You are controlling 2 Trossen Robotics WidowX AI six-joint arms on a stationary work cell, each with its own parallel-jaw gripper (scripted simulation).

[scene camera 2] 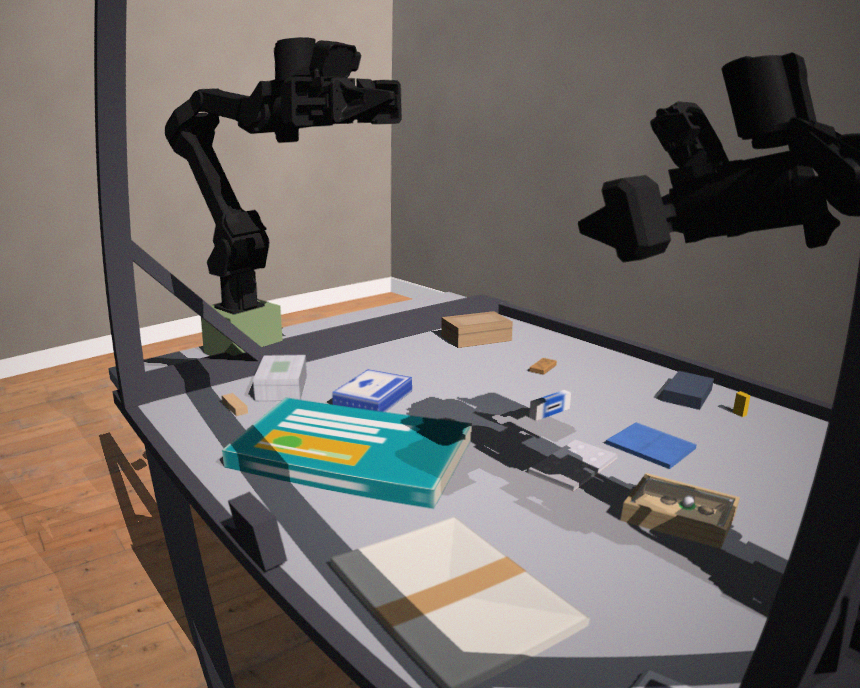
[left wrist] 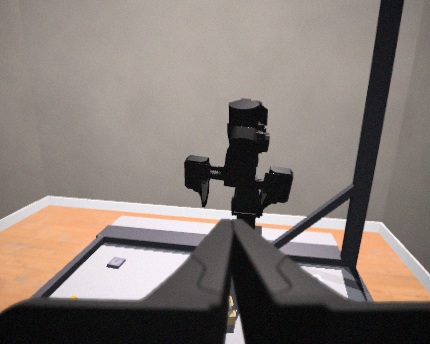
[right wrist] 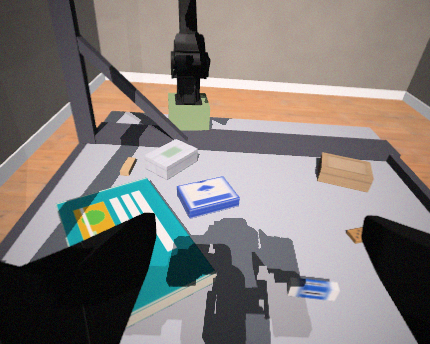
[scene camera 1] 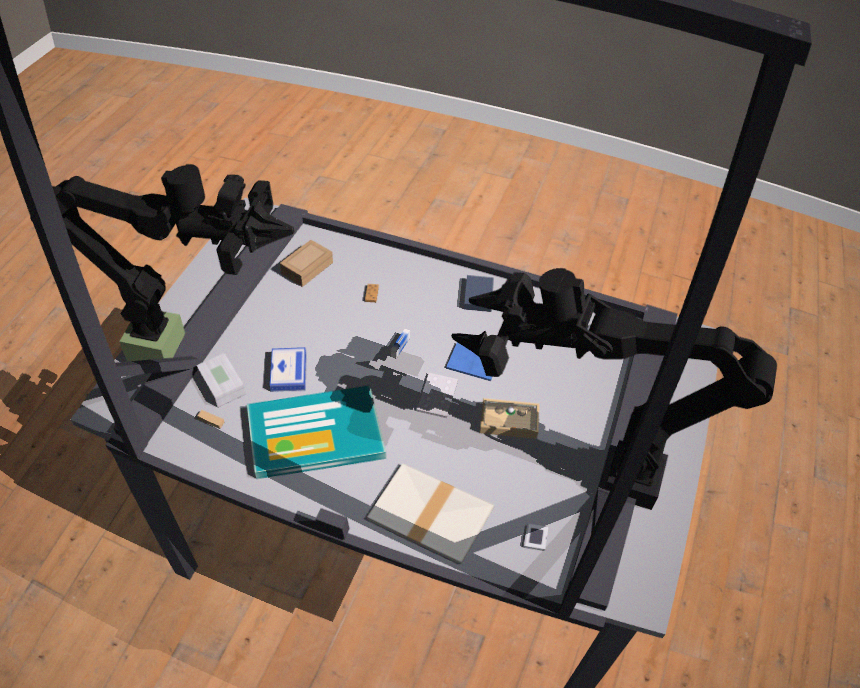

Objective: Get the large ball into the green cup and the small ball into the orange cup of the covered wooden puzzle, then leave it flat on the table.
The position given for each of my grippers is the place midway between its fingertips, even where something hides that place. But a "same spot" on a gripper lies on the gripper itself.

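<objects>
I find my left gripper in the left wrist view [230, 229], and scene camera 1 and scene camera 2 show it too, while in the right wrist view it is out of frame. On this left gripper, [scene camera 1: 254, 234] and [scene camera 2: 345, 102] are the same spot. My right gripper shows in the right wrist view [258, 225] and in scene camera 2 [607, 221], and it is visible in the left wrist view and scene camera 1 as well. For the right gripper, [left wrist: 267, 193] and [scene camera 1: 472, 342] are the same spot.
</objects>
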